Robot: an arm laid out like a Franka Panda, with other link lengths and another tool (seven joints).
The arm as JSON. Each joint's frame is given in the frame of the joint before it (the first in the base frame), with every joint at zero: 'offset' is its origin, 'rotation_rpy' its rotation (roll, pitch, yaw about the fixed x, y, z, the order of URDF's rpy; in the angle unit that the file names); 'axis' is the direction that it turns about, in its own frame. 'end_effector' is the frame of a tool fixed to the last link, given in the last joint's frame.
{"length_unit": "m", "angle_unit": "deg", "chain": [
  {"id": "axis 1", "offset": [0.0, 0.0, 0.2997], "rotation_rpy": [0.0, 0.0, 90.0], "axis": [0.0, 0.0, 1.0]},
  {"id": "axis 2", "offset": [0.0, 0.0, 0.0], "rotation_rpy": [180.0, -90.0, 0.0], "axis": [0.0, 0.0, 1.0]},
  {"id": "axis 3", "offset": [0.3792, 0.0, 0.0], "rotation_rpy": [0.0, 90.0, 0.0], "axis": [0.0, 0.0, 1.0]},
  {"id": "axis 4", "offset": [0.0, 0.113, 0.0], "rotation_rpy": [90.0, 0.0, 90.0], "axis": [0.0, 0.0, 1.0]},
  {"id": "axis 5", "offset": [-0.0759, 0.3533, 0.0], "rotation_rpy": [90.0, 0.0, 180.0], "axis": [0.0, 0.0, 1.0]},
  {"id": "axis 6", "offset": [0.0, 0.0, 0.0], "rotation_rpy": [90.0, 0.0, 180.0], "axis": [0.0, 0.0, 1.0]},
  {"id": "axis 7", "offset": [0.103, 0.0, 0.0], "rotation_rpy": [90.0, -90.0, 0.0], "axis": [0.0, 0.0, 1.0]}
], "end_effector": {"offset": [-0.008, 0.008, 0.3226], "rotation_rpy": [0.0, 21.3, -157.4]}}
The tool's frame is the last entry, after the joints.
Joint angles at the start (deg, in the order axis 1, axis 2, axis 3, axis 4, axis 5, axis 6, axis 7):
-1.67, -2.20, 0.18, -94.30, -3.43, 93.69, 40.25
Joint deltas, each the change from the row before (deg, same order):
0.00, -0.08, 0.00, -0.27, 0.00, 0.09, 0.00
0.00, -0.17, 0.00, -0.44, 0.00, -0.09, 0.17
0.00, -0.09, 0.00, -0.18, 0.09, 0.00, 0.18
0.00, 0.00, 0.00, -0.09, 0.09, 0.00, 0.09
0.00, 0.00, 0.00, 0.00, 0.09, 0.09, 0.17
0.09, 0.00, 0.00, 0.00, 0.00, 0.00, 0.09
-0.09, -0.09, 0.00, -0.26, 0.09, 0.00, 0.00
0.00, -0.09, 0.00, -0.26, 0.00, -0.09, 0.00
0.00, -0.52, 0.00, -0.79, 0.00, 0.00, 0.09
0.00, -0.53, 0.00, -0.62, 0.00, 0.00, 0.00
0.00, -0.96, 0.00, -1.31, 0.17, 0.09, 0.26
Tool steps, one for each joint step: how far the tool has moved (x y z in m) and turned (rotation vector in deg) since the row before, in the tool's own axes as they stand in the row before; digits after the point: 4 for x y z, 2 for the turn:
-0.0012, -0.0005, 0.0008, 0.05, -0.09, 0.01
-0.0031, -0.0014, 0.0010, 0.10, -0.32, 0.20
-0.0008, -0.0009, 0.0003, 0.05, -0.04, 0.21
-0.0004, -0.0007, 0.0006, 0.08, -0.04, 0.13
0.0007, -0.0002, 0.0001, -0.03, 0.12, 0.18
0.0004, -0.0008, 0.0001, 0.00, 0.01, 0.00
-0.0018, -0.0004, 0.0006, 0.11, -0.12, 0.14
-0.0021, -0.0009, 0.0007, 0.11, -0.23, 0.03
-0.0044, -0.0022, -0.0003, 0.08, -0.24, 0.11
-0.0033, -0.0018, -0.0014, 0.04, -0.08, 0.01
-0.0063, -0.0043, -0.0012, 0.16, -0.16, 0.33

